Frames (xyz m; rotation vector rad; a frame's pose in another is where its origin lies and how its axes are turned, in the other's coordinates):
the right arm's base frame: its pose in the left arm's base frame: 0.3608 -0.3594 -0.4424 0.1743 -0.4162 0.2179
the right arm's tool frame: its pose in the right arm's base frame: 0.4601 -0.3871 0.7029 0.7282 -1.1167 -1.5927
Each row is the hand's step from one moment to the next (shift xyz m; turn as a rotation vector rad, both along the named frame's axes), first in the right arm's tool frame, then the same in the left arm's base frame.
Working: the right arm's tool frame: its pose in the left arm's base frame: 0.5984 -0.8006 0.3351 1.2968 -1.1511 -1.3977

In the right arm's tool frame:
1: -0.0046 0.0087 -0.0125 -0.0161 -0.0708 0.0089
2: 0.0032 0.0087 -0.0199 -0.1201 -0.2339 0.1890
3: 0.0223 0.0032 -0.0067 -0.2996 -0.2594 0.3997
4: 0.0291 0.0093 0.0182 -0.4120 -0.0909 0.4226
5: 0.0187 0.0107 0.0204 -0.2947 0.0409 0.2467
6: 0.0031 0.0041 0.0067 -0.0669 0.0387 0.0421
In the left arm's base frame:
1: 0.0129 0.0022 0.0091 -0.0087 0.0291 -0.0665
2: 0.0198 -0.0059 0.0075 -0.1838 0.1716 -0.2040
3: 0.0053 -0.0229 -0.0010 -0.3828 0.3653 -0.1919
4: -0.0199 -0.0291 0.0044 -0.3963 0.4467 -0.0055
5: -0.0214 -0.0190 0.0077 -0.2267 0.2970 0.0989
6: -0.0068 -0.0034 0.0036 -0.0372 0.0613 0.0510

